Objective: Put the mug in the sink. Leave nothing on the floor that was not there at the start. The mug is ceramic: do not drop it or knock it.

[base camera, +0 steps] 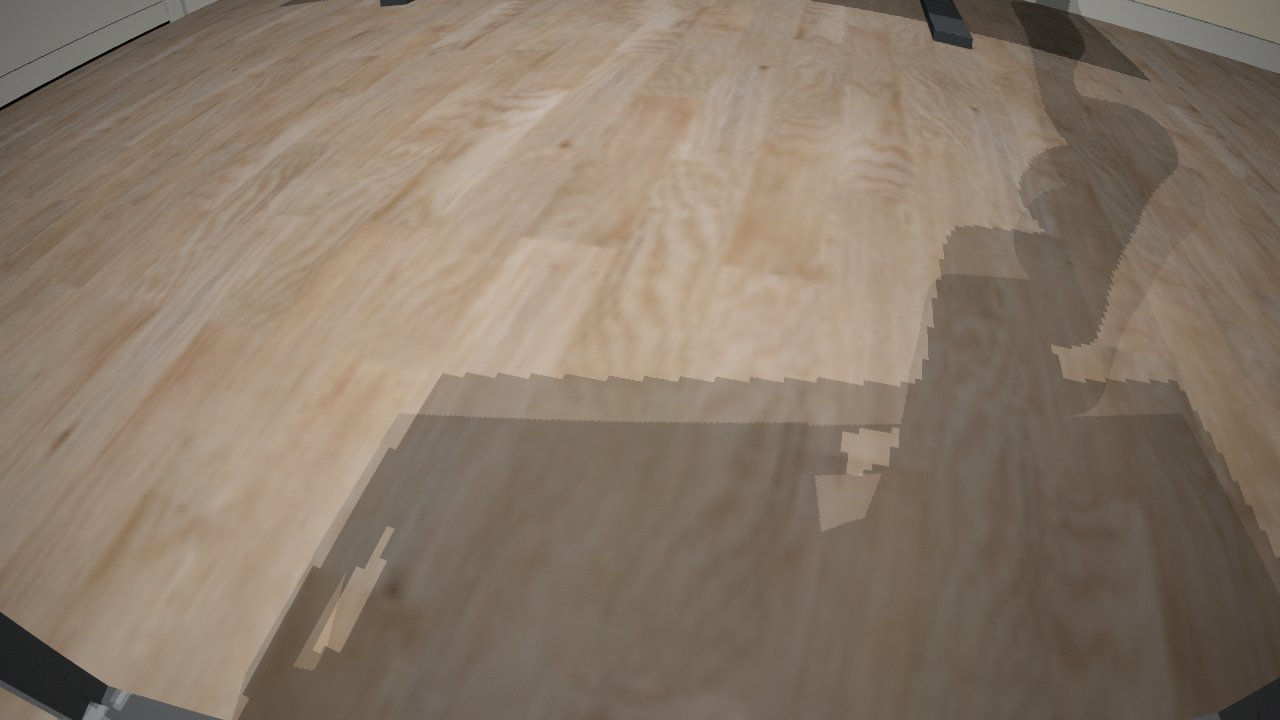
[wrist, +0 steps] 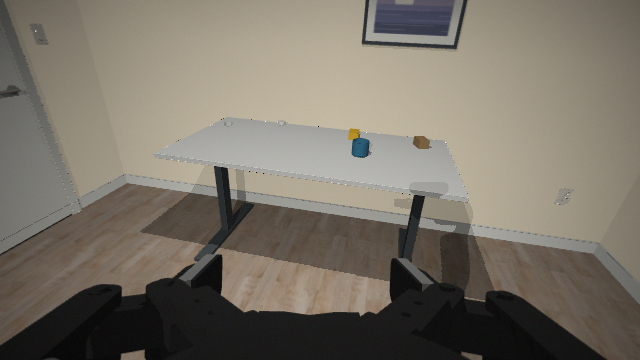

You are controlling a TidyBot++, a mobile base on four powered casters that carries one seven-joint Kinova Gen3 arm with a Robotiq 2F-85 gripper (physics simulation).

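Frame: origin at the arm's base, x ahead, y left, z up, level; millimetres.
Seen in the pictures: gripper, between the fingertips: [wrist: 307,275].
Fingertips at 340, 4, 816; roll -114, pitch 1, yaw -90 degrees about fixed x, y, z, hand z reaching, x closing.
Observation:
A point is followed by its place in that frame, as x, y, z.
A small dark blue cylindrical object [wrist: 360,148] @[1709, -272, 376], which looks like the mug, stands upright on a white-topped table [wrist: 280,150] @[1783, 154, 324] in the wrist view, right of the table's middle. Its handle cannot be made out clearly. My gripper [wrist: 307,275] @[340, 3, 816] is open and empty; in the wrist view its fingers show at the bottom, well short of the table. The gripper does not show in the base camera view. The sink does not show in either view.
A yellow block [wrist: 354,134] @[1994, -279, 360] stands just behind the blue object. A brown block [wrist: 421,142] @[1871, -654, 364] is near the table's right end. Two small whitish things lie at the back left. Dark table legs [wrist: 223,197] @[1984, 557, -100] [base camera: 947,22] stand on the floor. A door [wrist: 30,150] @[2093, 1780, 154] is at the left.

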